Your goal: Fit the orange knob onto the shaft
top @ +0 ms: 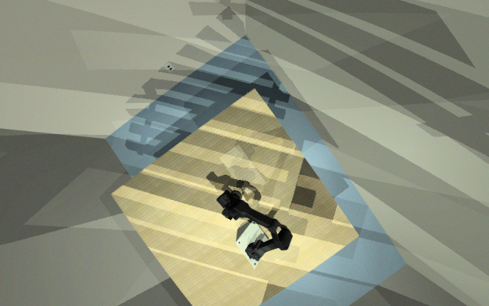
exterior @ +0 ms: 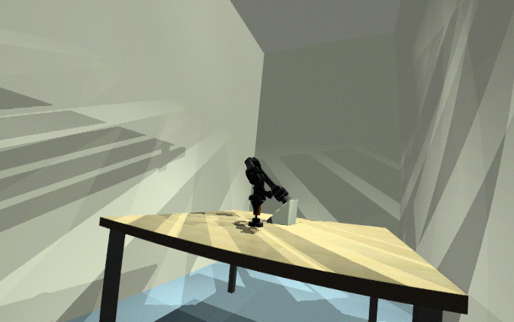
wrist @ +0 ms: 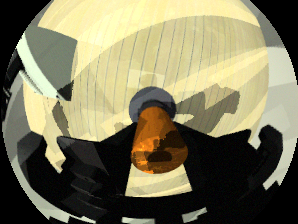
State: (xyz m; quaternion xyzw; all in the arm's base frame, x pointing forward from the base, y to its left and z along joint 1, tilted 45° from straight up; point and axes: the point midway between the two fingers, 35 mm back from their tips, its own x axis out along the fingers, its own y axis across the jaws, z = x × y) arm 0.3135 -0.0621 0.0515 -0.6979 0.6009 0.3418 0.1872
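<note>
Now: the orange knob 20 mm above my gripper tip. Also, from my gripper tip: dark round pedestal (40 mm below).
</note>
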